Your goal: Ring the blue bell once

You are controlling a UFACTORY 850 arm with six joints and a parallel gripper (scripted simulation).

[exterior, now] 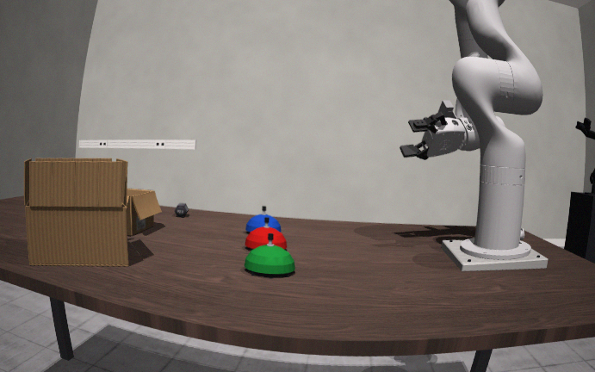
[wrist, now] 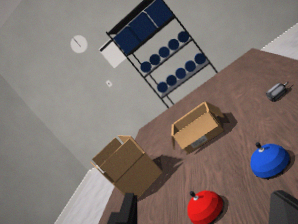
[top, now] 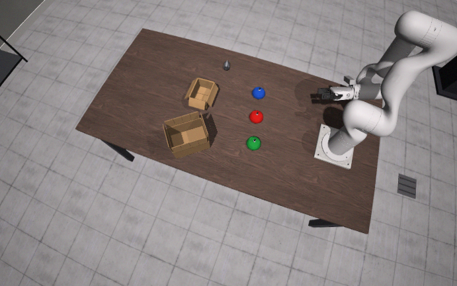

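My gripper is now 330 mm short of the blue bell, 70 mm to the left of it and 210 mm above it. Also, from my hand: dark object (580 mm ahead, 240 mm to the right, 230 mm below); then green bell (290 mm ahead, 270 mm to the left, 210 mm below); then red bell (310 mm ahead, 100 mm to the left, 210 mm below).
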